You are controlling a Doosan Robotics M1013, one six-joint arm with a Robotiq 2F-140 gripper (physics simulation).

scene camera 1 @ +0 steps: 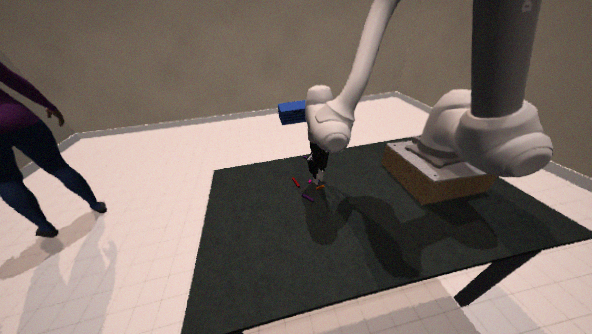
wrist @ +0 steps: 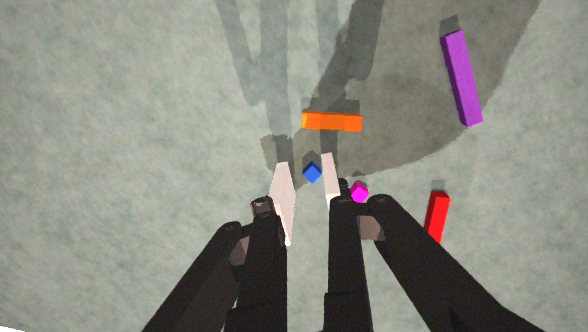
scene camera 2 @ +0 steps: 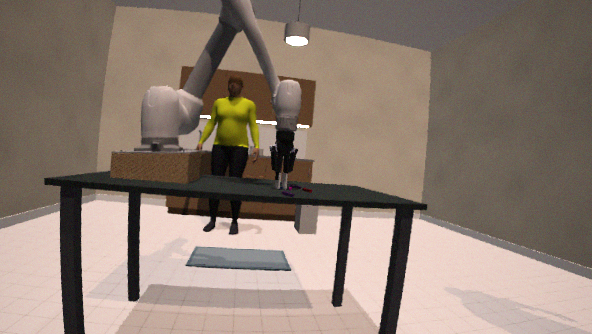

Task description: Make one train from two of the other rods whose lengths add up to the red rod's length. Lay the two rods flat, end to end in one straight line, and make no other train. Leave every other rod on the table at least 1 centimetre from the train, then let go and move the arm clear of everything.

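Places are measured from the arm's base along level axes (x ahead, y left, z up), in metres.
Pixels of known places: gripper, fingertip midpoint: [scene camera 1: 318,181] [wrist: 307,174] [scene camera 2: 280,188]; arm's base at its link origin: [scene camera 1: 434,154] [scene camera 2: 160,150].
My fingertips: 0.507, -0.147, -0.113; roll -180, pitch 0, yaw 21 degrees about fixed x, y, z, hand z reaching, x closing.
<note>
Ahead of a thing's pixels: the offset from my fingertips to its middle, as dx, dy, dz. Level surfaces: height alone.
My gripper [scene camera 1: 317,183] [scene camera 2: 282,188] [wrist: 307,174] points down, low over the table, its fingers a little apart with nothing gripped. A small blue rod {+0.003, +0.003, +0.002} [wrist: 312,172] shows between and beyond the fingertips. A magenta rod {+0.037, -0.012, +0.002} [scene camera 1: 309,181] [scene camera 2: 290,188] [wrist: 359,192] lies just outside the right finger. An orange rod {+0.009, +0.043, +0.002} [scene camera 1: 320,187] [wrist: 331,121] lies beyond the blue one. A red rod {+0.103, -0.035, +0.002} [scene camera 1: 296,182] [scene camera 2: 307,190] [wrist: 437,215] is at the right in the wrist view, partly hidden by the gripper. A long purple rod {+0.088, +0.081, +0.002} [scene camera 1: 308,198] [scene camera 2: 288,194] [wrist: 462,80] lies upper right there. Another purple rod [scene camera 1: 304,157] [scene camera 2: 296,187] lies apart.
The dark table {dz -0.003} [scene camera 1: 250,260] [scene camera 2: 235,189] carries the arm's wooden base block [scene camera 1: 435,187] [scene camera 2: 155,166]. A blue box [scene camera 1: 291,112] shows beyond the table. One person [scene camera 2: 232,122] stands behind the table, and another person [scene camera 1: 30,145] stands to its left in scene camera 1.
</note>
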